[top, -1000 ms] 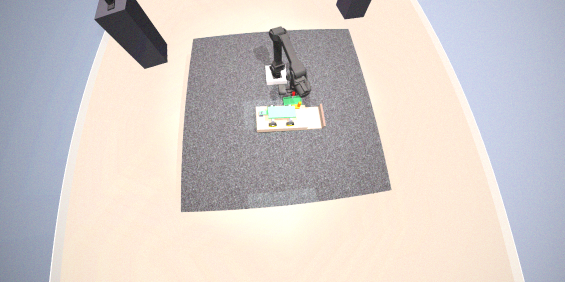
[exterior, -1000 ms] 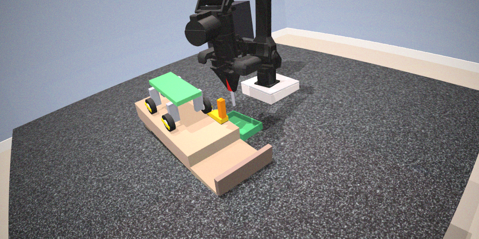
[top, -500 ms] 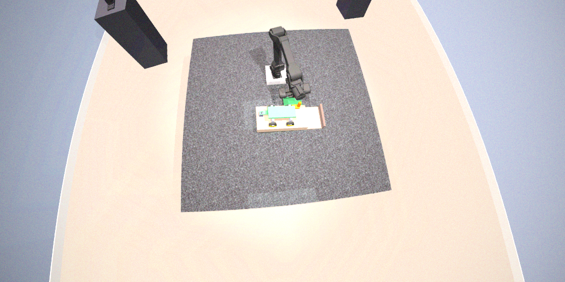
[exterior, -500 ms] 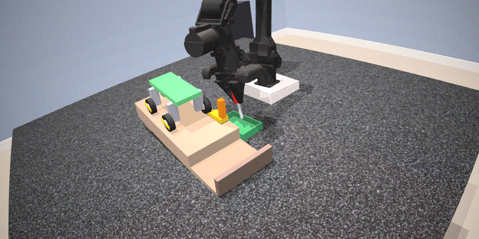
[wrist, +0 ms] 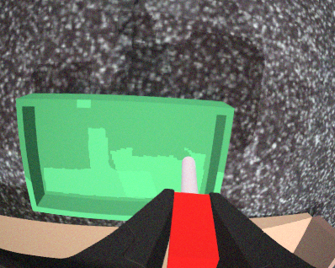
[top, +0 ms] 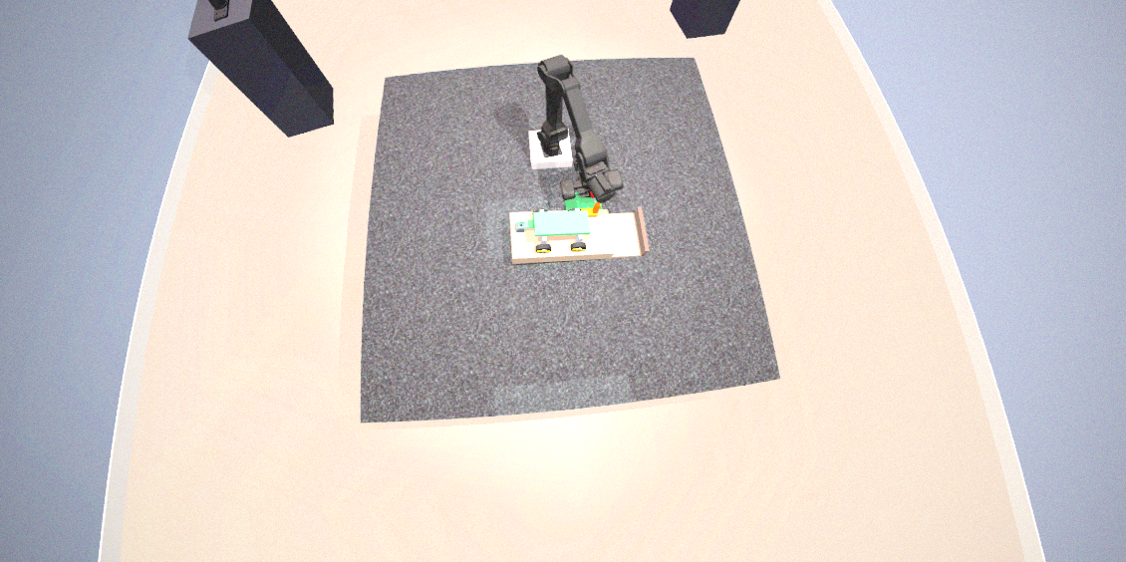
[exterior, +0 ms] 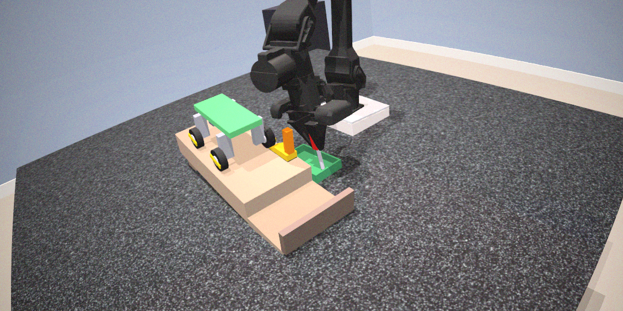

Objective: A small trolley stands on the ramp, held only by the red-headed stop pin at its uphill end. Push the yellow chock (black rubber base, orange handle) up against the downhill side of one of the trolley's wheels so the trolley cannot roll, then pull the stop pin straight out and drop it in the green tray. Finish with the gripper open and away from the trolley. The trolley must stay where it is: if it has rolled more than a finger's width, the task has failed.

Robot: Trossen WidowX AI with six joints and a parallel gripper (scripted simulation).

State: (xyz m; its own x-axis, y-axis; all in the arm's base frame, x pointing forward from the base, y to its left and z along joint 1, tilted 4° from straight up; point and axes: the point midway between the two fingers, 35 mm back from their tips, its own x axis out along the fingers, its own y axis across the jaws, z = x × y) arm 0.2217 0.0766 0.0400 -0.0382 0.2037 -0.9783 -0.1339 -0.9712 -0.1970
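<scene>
Right now my gripper tip is 30 mm to the left of the green tray and 60 mm above it. Round my gripper tip: green-topped trolley (100 mm ahead, 140 mm to the right, 60 mm above); then red-headed stop pin (right at my gripper tip); then yellow chock (60 mm ahead, 40 mm to the right, 30 mm above).
</scene>
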